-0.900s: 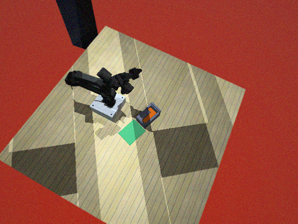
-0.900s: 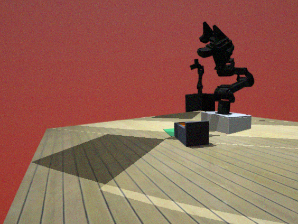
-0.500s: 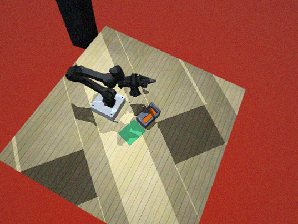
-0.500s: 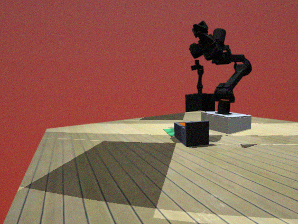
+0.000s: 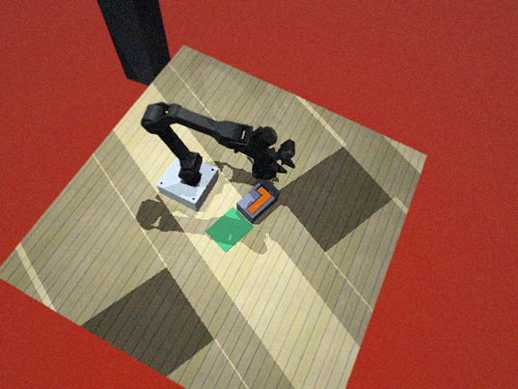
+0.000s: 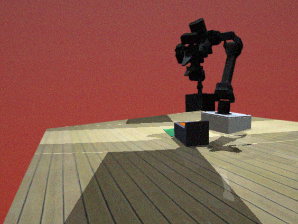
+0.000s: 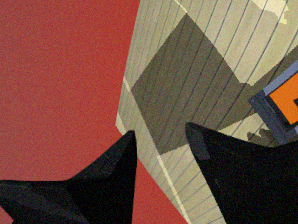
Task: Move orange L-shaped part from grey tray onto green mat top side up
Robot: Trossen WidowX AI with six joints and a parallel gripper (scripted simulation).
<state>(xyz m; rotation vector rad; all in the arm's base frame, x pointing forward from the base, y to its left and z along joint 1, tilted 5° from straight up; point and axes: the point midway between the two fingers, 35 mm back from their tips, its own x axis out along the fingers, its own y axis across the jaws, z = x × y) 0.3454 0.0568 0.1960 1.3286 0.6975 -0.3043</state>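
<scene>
Now: the orange L-shaped part 8 cm behind my gripper tip, 5 cm to the right of it and 22 cm below it. Also, from my gripper tip: tray: 8 cm behind, 5 cm to the right, 29 cm below; then green mat: 15 cm behind, 19 cm to the right, 29 cm below.
</scene>
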